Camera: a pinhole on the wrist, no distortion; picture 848 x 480 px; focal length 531.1 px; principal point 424.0 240.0 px. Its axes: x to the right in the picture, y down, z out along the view. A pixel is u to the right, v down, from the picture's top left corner.
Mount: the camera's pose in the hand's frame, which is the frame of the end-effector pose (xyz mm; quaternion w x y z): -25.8 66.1 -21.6 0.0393 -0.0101 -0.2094 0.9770
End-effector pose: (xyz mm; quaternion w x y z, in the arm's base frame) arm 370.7 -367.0 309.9 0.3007 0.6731 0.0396 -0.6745
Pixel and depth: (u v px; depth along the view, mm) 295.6 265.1 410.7
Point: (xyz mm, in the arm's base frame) 11.8 -441.4 243.5
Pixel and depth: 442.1 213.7 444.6
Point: -24.8 -450.6 364.1
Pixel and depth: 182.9 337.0 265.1
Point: 156.2 -409.3 218.9
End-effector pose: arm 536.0 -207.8 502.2 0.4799 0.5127 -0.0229 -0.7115
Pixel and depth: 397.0 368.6 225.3
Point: 364.5 -222.2 557.3
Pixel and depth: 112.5 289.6 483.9
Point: 101.5 -454.2 422.7
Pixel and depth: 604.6 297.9 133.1
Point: 468.1 -197.8 602.0
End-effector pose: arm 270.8 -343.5 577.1 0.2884 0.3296 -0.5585 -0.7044
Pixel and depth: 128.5 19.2 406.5
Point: -179.1 -253.5 650.2
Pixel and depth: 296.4 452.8 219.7
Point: 146.6 -245.3 492.6
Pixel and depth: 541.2 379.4 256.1
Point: 181.6 -139.1 527.2
